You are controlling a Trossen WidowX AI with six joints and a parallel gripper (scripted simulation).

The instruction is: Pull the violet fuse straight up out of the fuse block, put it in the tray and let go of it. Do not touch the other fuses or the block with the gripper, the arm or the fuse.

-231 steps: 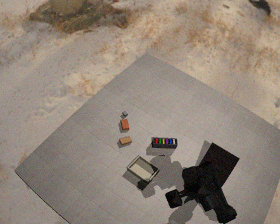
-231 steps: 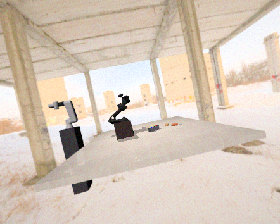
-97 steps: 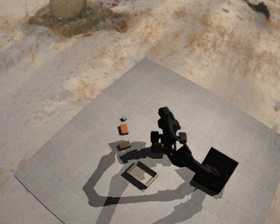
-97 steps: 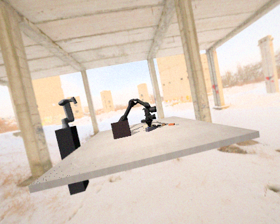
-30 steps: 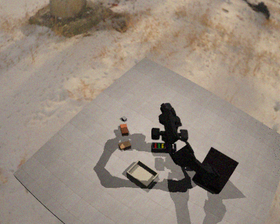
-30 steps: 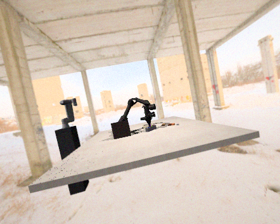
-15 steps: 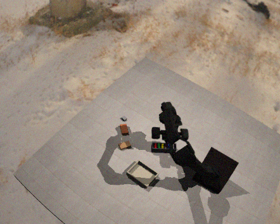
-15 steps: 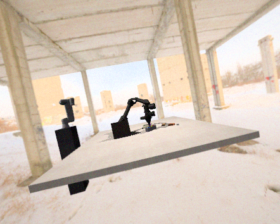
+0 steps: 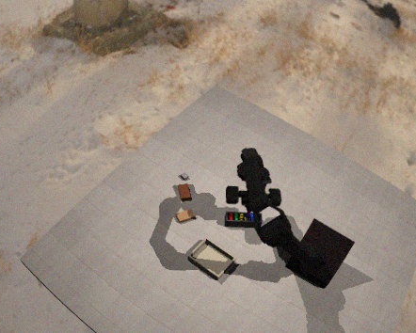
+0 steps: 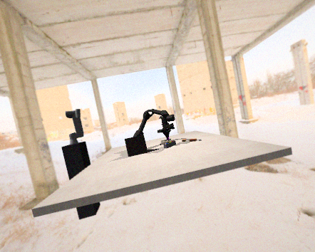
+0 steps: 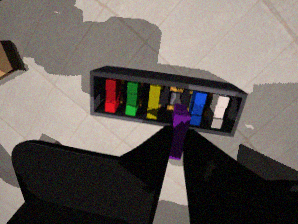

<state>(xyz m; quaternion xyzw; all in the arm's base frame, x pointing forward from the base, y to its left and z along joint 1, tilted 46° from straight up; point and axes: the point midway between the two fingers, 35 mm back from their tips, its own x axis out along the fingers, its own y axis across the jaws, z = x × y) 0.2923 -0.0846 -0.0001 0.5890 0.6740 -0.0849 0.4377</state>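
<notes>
Right now my gripper tip is 21 cm to the right of the tray, 8 cm above it and 3 cm short of it. Round my gripper tip: violet fuse: 1 cm below; then grey cube: 30 cm ahead, 8 cm below, 6 cm to the right.
</notes>
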